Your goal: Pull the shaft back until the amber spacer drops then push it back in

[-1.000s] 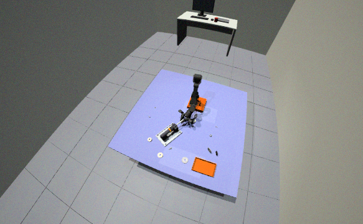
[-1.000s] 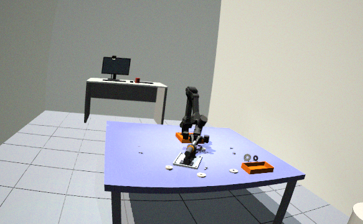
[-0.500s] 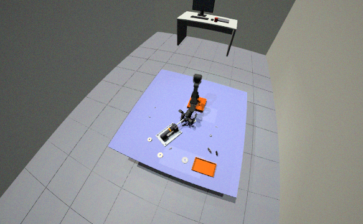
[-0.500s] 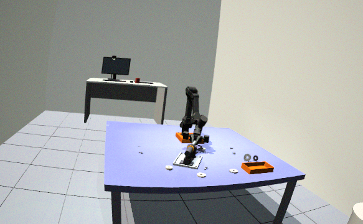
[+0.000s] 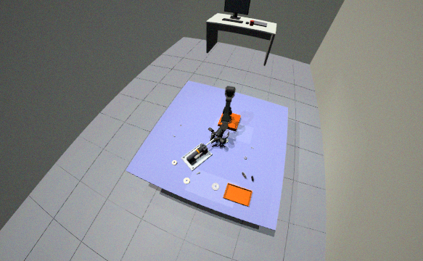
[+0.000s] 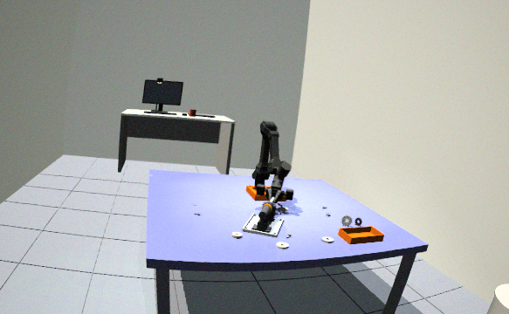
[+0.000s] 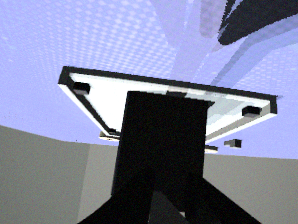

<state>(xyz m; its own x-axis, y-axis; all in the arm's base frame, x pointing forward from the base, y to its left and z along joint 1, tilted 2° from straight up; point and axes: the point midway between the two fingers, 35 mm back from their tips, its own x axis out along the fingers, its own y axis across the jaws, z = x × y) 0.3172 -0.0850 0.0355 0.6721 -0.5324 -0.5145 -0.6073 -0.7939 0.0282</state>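
My gripper tip is now 40 mm short of the thin grey shaft, 30 mm to the left of it and 20 mm below it. From my gripper tip the other things lie so: orange tray (390 mm ahead, 290 mm to the left, 50 mm below).
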